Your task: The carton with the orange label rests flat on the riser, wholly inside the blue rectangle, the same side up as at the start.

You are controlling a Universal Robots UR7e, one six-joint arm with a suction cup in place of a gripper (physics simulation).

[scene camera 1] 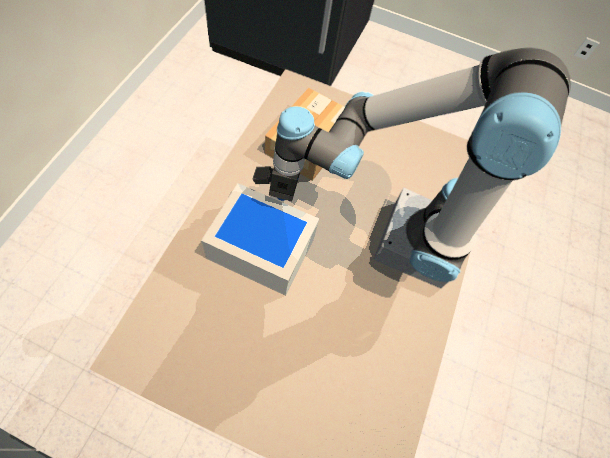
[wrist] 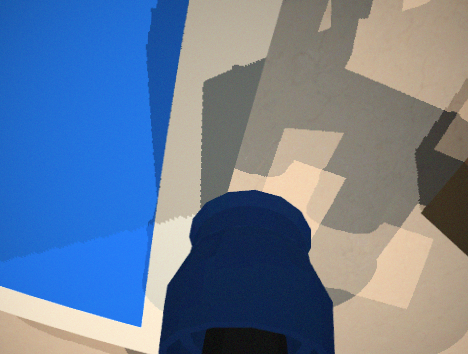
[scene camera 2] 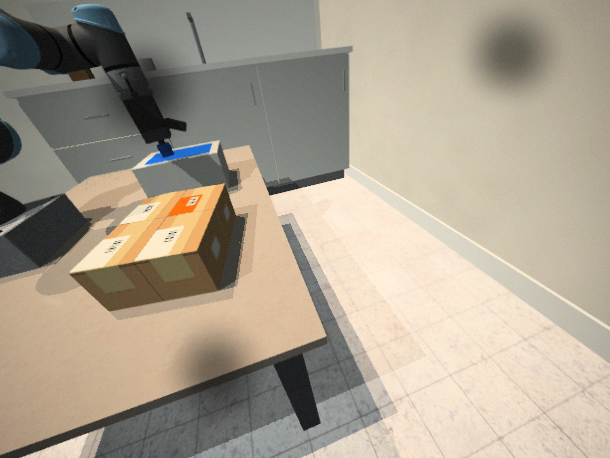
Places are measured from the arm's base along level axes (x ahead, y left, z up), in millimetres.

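Pixels of known places: hand, its tool point: (wrist: 249,243) (scene camera 2: 168,155).
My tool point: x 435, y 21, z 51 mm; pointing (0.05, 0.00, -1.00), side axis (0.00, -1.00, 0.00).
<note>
Behind a point stands the place of what it marks.
The carton with the orange label (scene camera 1: 270,143) @[y -200, x 525, z -24 mm] (scene camera 2: 186,206) @[y -276, x 453, z 3 mm] stands flat on the table in a tight two-by-two block of cartons, at the corner nearest the riser and the table's long edge. In scene camera 1 the arm hides its label. The pale riser (scene camera 1: 297,250) @[y 163, x 358, z 30 mm] (scene camera 2: 175,176) @[y 33, x 426, z -15 mm] (wrist: 215,40) @[y 36, x 489, z 30 mm] bears the blue rectangle (scene camera 1: 260,230) @[y 132, x 467, z 31 mm] (scene camera 2: 195,151) @[y 98, x 509, z 30 mm] (wrist: 75,150) @[y 87, x 452, z 30 mm], with no carton on it. My gripper, a dark blue suction cup (scene camera 1: 281,201) @[y 21, x 435, z 52 mm] (scene camera 2: 166,151) (wrist: 251,210), is open and empty. It hangs above the riser near the rim facing the cartons; its exact height is unclear.
Three white-labelled cartons (scene camera 1: 316,104) @[y -381, x 418, z 2 mm] (scene camera 2: 167,241) @[y -392, x 418, z 3 mm] touch the orange-labelled one. A dark brown corner (wrist: 452,210) @[y -150, x 388, z -67 mm] shows at the right in the wrist view. The arm's grey base (scene camera 1: 397,235) @[y 33, x 97, z 6 mm] (scene camera 2: 45,230) @[y -55, x 113, z -37 mm] stands beside the riser and cartons. A black fridge (scene camera 1: 280,30) stands behind the table.
</note>
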